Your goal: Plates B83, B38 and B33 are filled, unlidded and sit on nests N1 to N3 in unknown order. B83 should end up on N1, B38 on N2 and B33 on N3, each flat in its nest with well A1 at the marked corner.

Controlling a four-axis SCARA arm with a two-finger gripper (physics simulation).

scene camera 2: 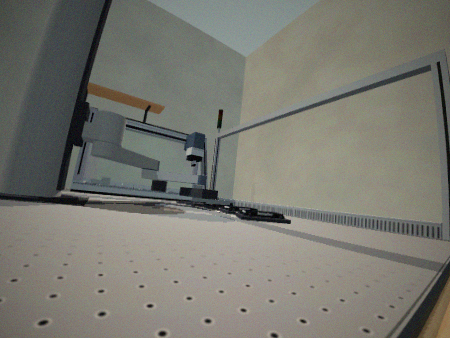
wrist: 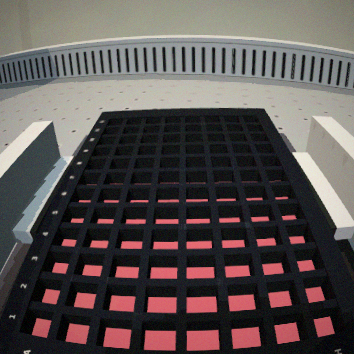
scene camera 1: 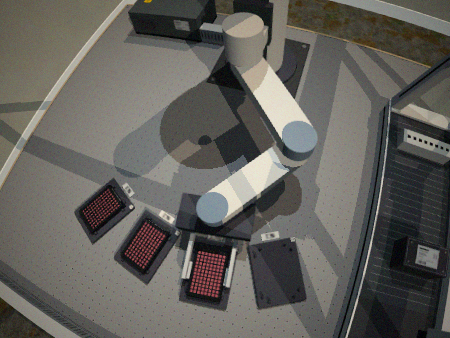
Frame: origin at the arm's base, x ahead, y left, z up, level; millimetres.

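Seen in the pictures: gripper, between the fingertips: (scene camera 2: 222,201) (wrist: 181,138) (scene camera 1: 205,282); arm's base, origin of its link: (scene camera 2: 29,200).
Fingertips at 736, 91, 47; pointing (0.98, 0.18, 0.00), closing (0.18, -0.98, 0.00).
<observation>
Offsets run from my fingertips to a thing's top centre, as dx, dy, dz. "pt": to the spot under its first point.
My gripper (scene camera 1: 208,274) (wrist: 181,138) is shut on a black, pink-filled plate @(-22, -4, -1) (scene camera 1: 206,260) (wrist: 180,200), level over or in the fourth nest @(pt +52, -44, -22) (scene camera 1: 183,295), between N2 and N1. Contact with that nest cannot be told. In the wrist view its A1 well is at the near left. Nest N1 @(-84, +156, -12) (scene camera 1: 277,272) is empty, with its corner mark at the upper right. One pink-filled plate @(-29, -188, -8) (scene camera 1: 145,245) lies in nest N2 @(pt +51, -151, -22) (scene camera 1: 146,278), another plate @(-70, -359, -8) (scene camera 1: 103,207) in nest N3 @(pt +14, -348, -22) (scene camera 1: 93,237). Plate numbers are not readable. In scene camera 2 the fingers are too small to make out.
The dark hand block (scene camera 1: 187,212) (scene camera 2: 199,192) covers the fourth nest's label. The arm (scene camera 1: 255,180) reaches over the perforated table from the back. A dark box @(pt -771, -446, +73) (scene camera 1: 170,17) stands at the back left. A sunken bay with a labelled box @(pt -202, +462, +86) (scene camera 1: 419,256) lies at the right.
</observation>
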